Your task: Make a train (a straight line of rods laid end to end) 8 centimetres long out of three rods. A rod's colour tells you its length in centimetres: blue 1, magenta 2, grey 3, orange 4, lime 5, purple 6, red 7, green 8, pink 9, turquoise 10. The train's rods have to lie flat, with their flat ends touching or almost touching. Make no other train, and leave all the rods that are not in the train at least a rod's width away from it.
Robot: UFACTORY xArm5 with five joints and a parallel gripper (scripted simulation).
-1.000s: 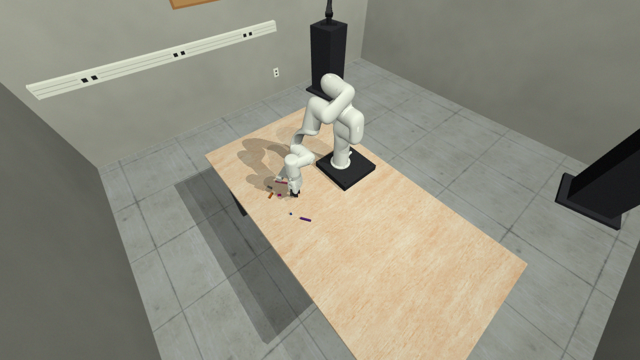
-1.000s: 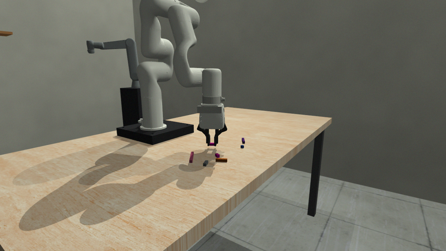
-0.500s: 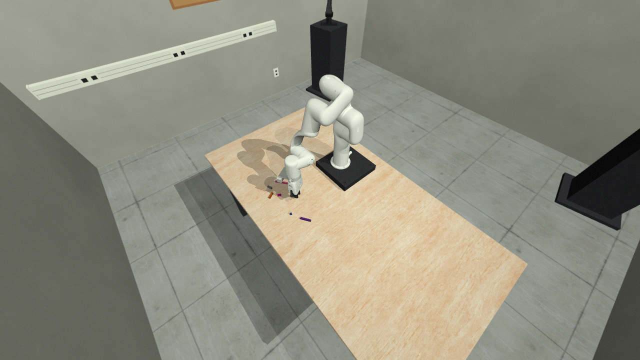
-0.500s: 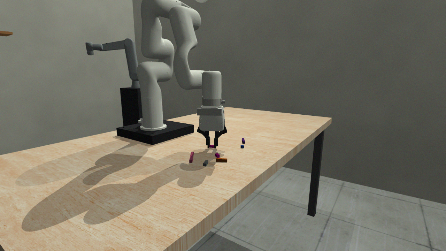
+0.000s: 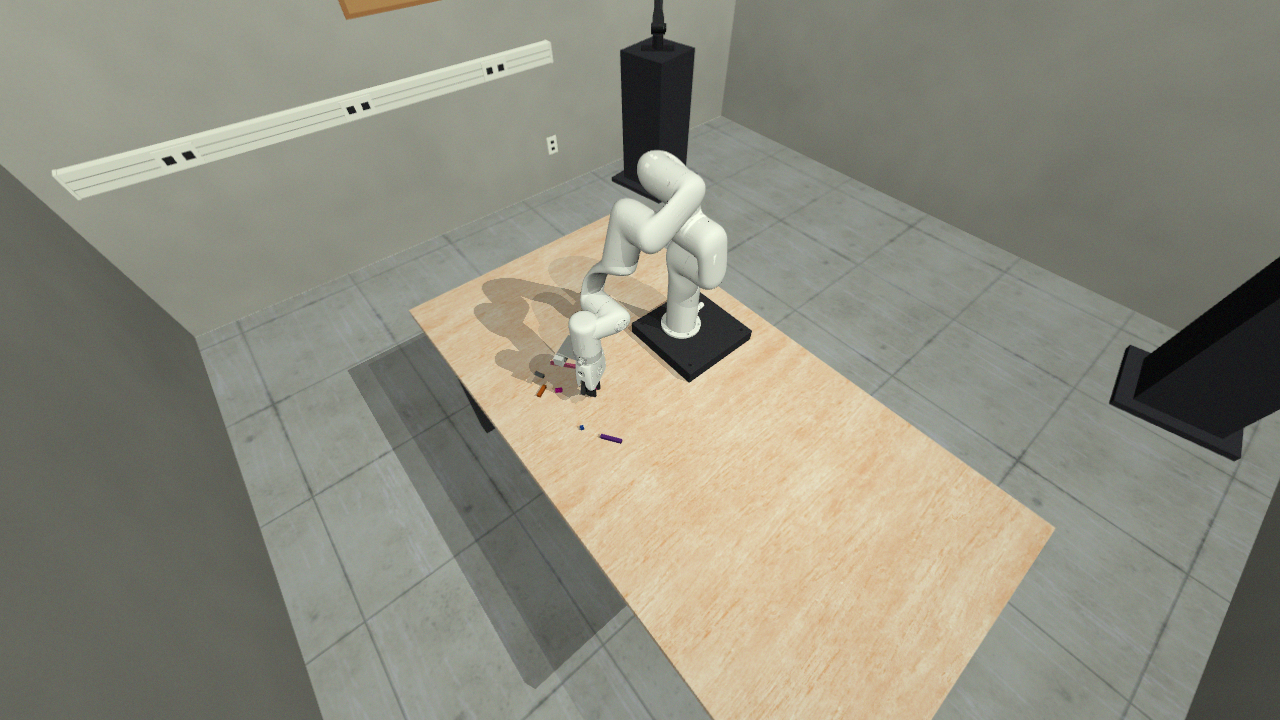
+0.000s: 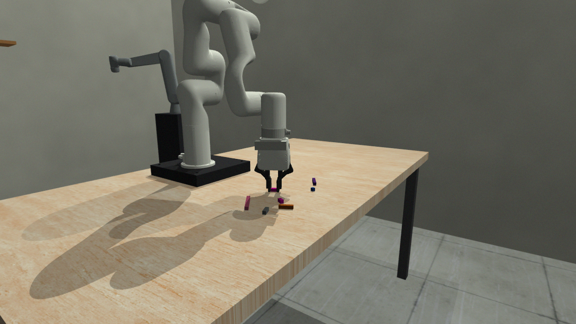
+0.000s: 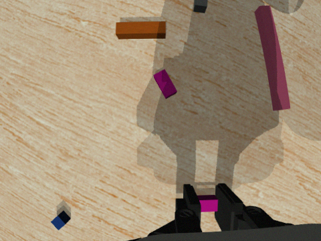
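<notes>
The orange rod is 100 mm ahead of my hand, 110 mm to the right of it and 20 mm below it. From my hand the other things lie so: pink rod (10 mm behind, 130 mm to the right, 20 mm below); blue rod (110 mm ahead, 60 mm to the left, 20 mm below); purple rod (80 mm ahead, 150 mm to the left, 20 mm below).
</notes>
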